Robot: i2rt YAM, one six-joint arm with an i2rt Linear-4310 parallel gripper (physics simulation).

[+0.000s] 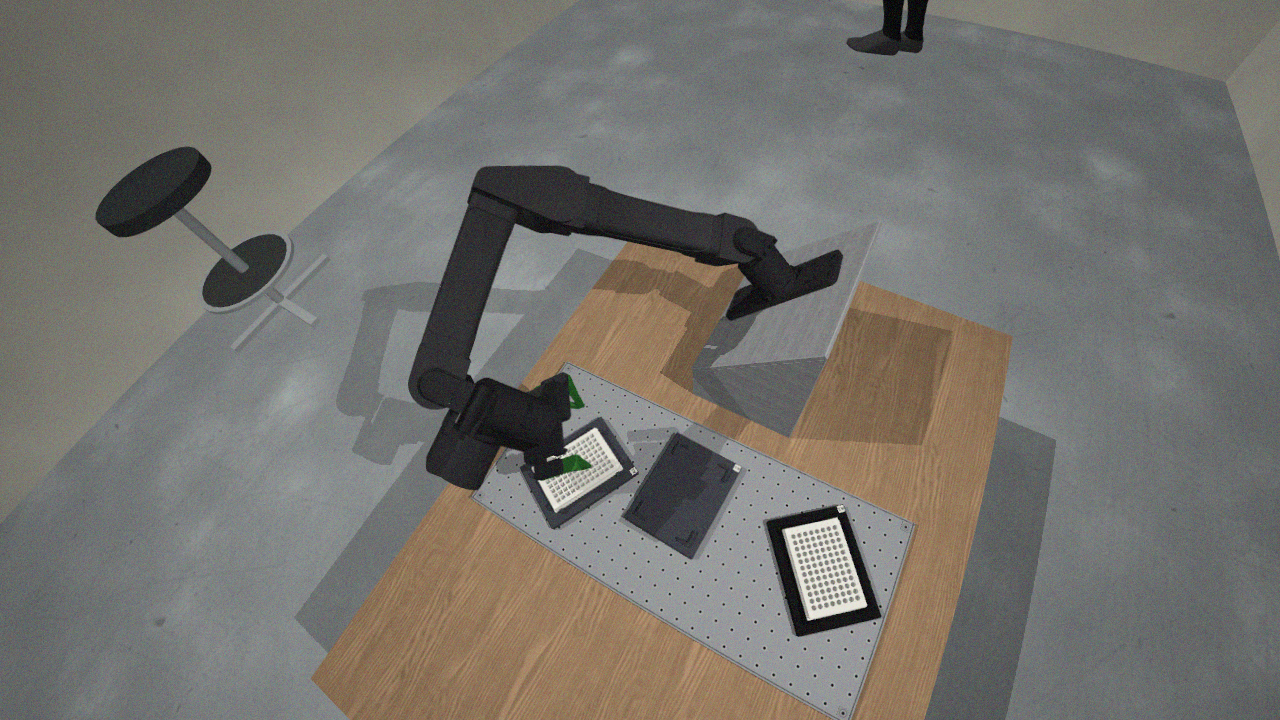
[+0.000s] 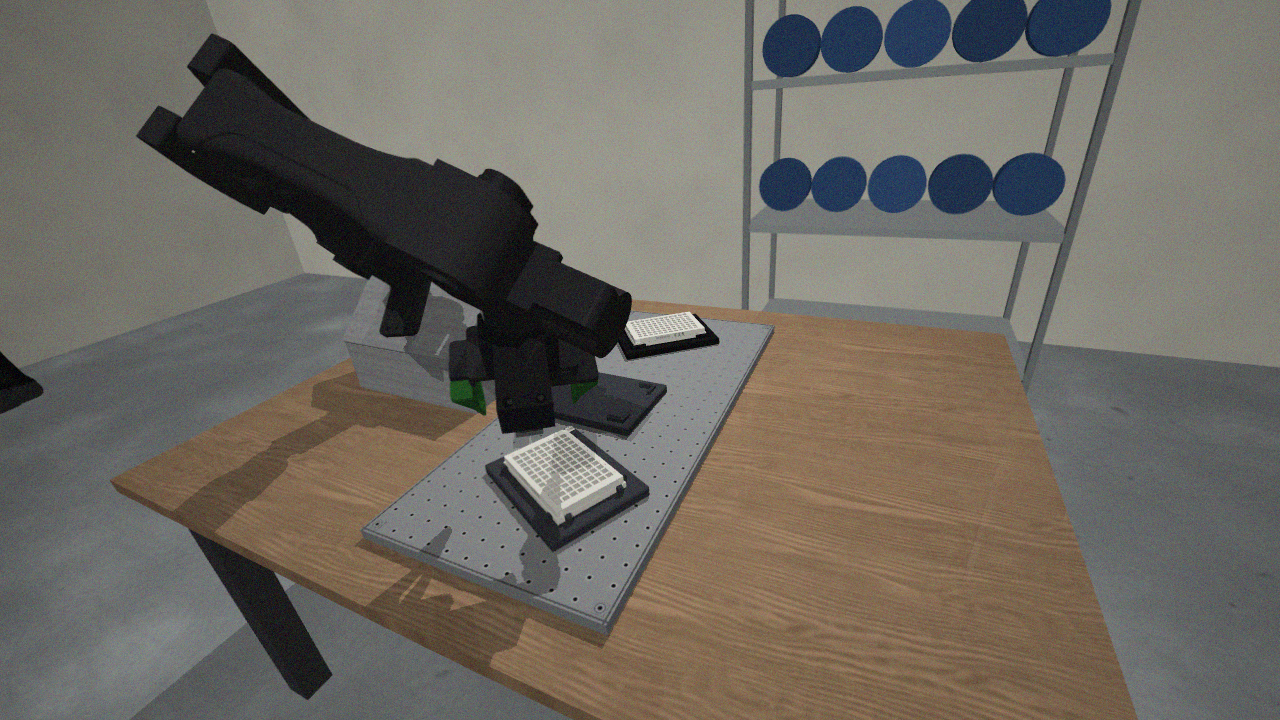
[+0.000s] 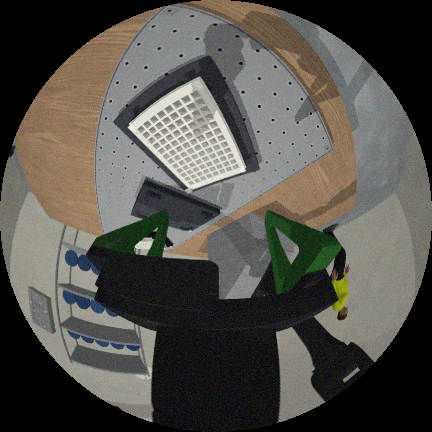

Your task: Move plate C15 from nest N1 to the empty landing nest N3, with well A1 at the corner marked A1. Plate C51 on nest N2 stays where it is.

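My gripper (image 1: pixel 580 431) (image 2: pixel 528 394) (image 3: pixel 216 215) is open and empty, its green fingers wide apart. It hangs above the nearer end of the board, over or beside a white plate (image 1: pixel 572 490) (image 2: pixel 562 472) (image 3: pixel 192 140). That plate sits in a dark nest (image 1: pixel 594 496) (image 2: pixel 529 505) (image 3: pixel 212 72), untouched as far as I can see. The empty dark landing nest N3 (image 1: pixel 682 492) (image 2: pixel 617 402) (image 3: pixel 172 202) lies in the middle. Another white plate (image 1: pixel 825 568) (image 2: pixel 665 328) sits in the black nest (image 1: pixel 788 573) (image 2: pixel 666 349) at the far end. Plate labels and the A1 mark are unreadable.
The nests stand on a perforated grey board (image 1: pixel 716 617) (image 2: pixel 680 447) (image 3: pixel 280 100) on the wooden table (image 1: pixel 501 626) (image 2: pixel 850 492) (image 3: pixel 60 125). A grey wedge block (image 1: pixel 760 394) (image 2: pixel 380 367) beside the board carries the arm's base. A shelf rack and a person stand away from the table.
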